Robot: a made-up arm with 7 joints.
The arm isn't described. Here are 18 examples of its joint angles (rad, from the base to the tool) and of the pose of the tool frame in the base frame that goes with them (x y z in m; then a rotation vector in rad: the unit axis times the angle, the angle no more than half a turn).
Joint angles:
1: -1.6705 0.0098 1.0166 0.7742 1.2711 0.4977 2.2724
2: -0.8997 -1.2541 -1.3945 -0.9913 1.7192 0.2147 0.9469
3: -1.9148 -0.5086 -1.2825 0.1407 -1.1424 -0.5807 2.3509
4: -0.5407 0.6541 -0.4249 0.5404 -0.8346 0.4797 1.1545
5: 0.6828 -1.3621 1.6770 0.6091 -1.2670 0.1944 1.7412
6: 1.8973 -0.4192 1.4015 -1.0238 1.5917 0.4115 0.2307
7: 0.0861 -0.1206 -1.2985 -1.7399 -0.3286 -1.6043 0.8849
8: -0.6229 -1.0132 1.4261 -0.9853 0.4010 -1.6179 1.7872
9: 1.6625 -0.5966 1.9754 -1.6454 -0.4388 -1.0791 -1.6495
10: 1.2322 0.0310 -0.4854 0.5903 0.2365 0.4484 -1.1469
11: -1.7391 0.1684 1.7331 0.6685 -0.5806 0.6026 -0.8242
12: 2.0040 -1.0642 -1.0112 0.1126 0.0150 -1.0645 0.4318
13: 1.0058 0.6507 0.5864 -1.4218 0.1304 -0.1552 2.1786
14: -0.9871 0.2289 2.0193 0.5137 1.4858 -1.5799 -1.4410
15: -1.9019 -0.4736 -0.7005 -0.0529 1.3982 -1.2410 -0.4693
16: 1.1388 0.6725 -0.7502 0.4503 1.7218 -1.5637 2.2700
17: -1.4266 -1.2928 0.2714 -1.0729 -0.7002 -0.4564 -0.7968
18: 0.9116 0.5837 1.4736 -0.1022 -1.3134 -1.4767 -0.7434
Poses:
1: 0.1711 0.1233 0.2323 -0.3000 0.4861 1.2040
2: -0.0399 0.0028 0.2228 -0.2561 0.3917 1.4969
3: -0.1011 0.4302 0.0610 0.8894 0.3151 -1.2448
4: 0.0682 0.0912 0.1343 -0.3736 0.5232 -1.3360
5: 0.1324 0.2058 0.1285 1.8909 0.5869 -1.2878
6: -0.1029 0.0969 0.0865 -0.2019 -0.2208 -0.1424
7: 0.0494 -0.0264 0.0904 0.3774 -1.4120 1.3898
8: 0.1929 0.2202 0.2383 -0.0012 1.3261 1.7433
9: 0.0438 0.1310 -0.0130 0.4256 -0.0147 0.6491
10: 0.1723 0.1598 0.3713 -0.0509 -0.7336 2.5528
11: 0.1942 0.3121 0.3380 -0.4971 -1.1889 2.5794
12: -0.1677 0.3288 0.4840 -0.9716 0.6551 -1.6985
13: -0.1450 0.1336 0.3371 1.4285 0.5079 -2.1717
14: 0.0283 0.2245 0.4736 -0.8469 -2.3168 0.2750
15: 0.0569 0.3858 -0.0573 -0.3617 0.5244 3.0435
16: 0.1608 -0.1629 0.3955 0.1097 0.6969 0.3617
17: 0.1160 -0.0534 0.2559 -0.3943 1.7497 0.9264
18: -0.1318 0.2270 0.3066 -2.3304 -0.5441 -0.9018
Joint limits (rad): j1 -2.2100..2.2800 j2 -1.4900..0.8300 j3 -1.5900..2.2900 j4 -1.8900..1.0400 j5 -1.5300..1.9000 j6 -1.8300..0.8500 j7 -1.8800..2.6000
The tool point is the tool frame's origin. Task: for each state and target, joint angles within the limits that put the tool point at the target. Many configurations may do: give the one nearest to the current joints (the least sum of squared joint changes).
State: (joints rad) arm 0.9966 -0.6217 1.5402 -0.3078 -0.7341 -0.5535 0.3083
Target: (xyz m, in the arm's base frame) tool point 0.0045 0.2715 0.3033
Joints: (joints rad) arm 0.8041 -0.5261 1.2333 -0.1697 -1.2317 -0.4972 0.3753
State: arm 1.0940 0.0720 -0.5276 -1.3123 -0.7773 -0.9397 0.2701
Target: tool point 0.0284 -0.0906 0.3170
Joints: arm 0.5384 -0.1510 -0.5013 -1.5278 -1.0696 -1.1689 0.4641
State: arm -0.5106 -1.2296 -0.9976 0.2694 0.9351 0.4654 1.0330
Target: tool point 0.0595 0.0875 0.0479
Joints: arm -1.0622 -1.1035 -0.9987 0.4549 0.9908 0.6590 1.0786
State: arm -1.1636 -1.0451 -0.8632 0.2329 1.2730 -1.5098 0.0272
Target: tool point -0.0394 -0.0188 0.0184
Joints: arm -1.1247 -1.3368 -0.6032 -0.0511 1.2428 -1.3693 0.1186
